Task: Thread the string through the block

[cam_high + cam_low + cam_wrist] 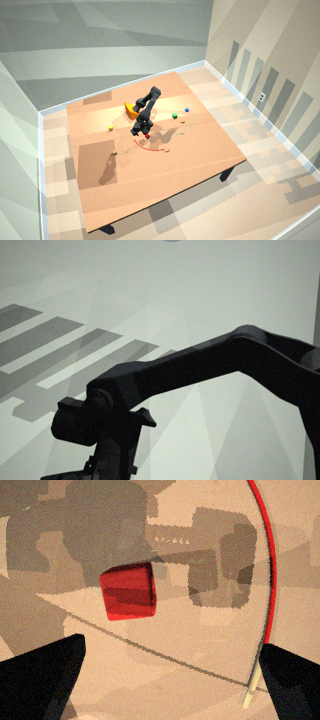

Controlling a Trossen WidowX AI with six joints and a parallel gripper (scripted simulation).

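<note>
Now: the red cube 5 cm below my gripper tip, 3 cm to the left of it and 1 cm ahead of it. Also, from my gripper tip: blue cube: 49 cm to the left, 13 cm behind, 5 cm below; then green cube: 35 cm to the left, 11 cm behind, 4 cm below; then yellow cube: 25 cm to the right, 21 cm behind, 4 cm below.
</note>
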